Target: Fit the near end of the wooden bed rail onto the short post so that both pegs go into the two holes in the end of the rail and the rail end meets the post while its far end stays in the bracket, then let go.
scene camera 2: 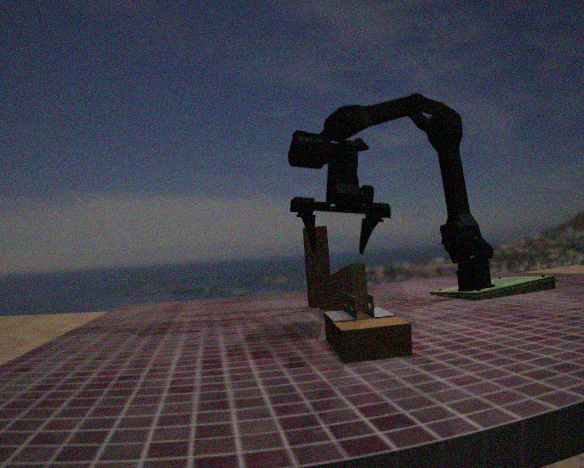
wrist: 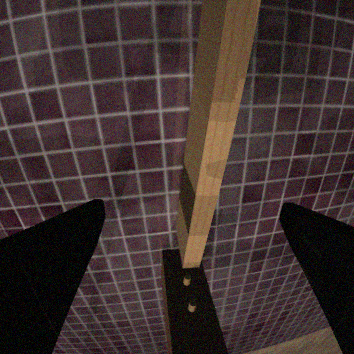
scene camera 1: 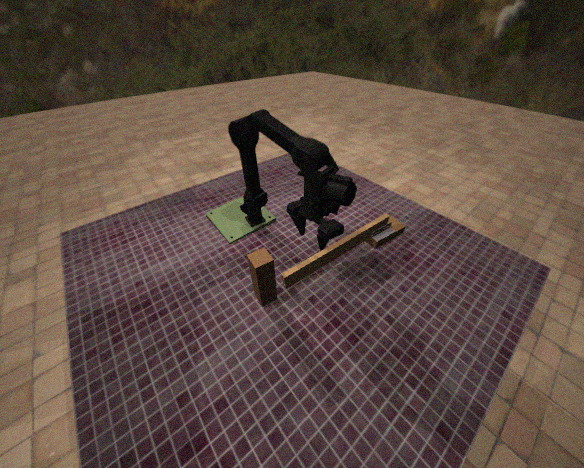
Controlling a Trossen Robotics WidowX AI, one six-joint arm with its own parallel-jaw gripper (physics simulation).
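Where they show: gripper, fingertip midpoint: (scene camera 2: 337, 253) (wrist: 194, 209) (scene camera 1: 311, 242); arm's base, link origin: (scene camera 2: 476, 288) (scene camera 1: 255, 219).
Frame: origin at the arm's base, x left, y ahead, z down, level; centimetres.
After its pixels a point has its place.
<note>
The wooden rail (scene camera 1: 305, 270) @(y 34.0, x 1.3, z -2.7 cm) (scene camera 2: 352, 285) @(y 33.9, x 37.7, z -6.1 cm) (wrist: 220, 125) @(y 33.0, x 8.7, z -5.9 cm) stands on edge; its far end sits between the metal sides of the bracket (scene camera 1: 384, 235) @(y 36.0, x 34.8, z -2.2 cm) on a wooden block (scene camera 2: 375, 337) @(y 33.2, x 46.1, z -0.9 cm). Its near end is short of the upright wooden post (scene camera 1: 262, 280) @(y 35.7, x -13.5, z -10.6 cm) (scene camera 2: 320, 280) (wrist: 192, 332) @(y 32.8, x -9.9, z -9.5 cm), with a small gap in scene camera 1. Two light pegs (wrist: 186, 281) @(y 33.0, x -9.1, z -4.1 cm) (wrist: 192, 307) @(y 33.1, x -9.0, z -7.3 cm) stick out of the post's dark face, outside the rail. The holes in the rail end are not visible. My gripper (scene camera 1: 312, 241) @(y 30.8, x 5.4, z -10.2 cm) (scene camera 2: 337, 251) @(y 30.8, x 5.4, z -10.2 cm) (wrist: 194, 209) @(y 30.8, x 5.4, z -10.2 cm) is open and empty above the rail, its fingers on either side of the rail in the wrist view.
The green base plate (scene camera 1: 232, 232) @(y 1.9, x -10.7, z 0.5 cm) (scene camera 2: 525, 285) @(y -9.0, x 6.2, z 0.0 cm) carries the arm's base, behind the post in scene camera 1. The post rises beside the rail's near end, and the bracket block lies at the far end. All stand on a purple tiled mat (scene camera 1: 210, 370) @(y 43.9, x -32.9, z 1.6 cm) (scene camera 2: 210, 400) @(y 49.8, x 56.3, z 1.6 cm).
</note>
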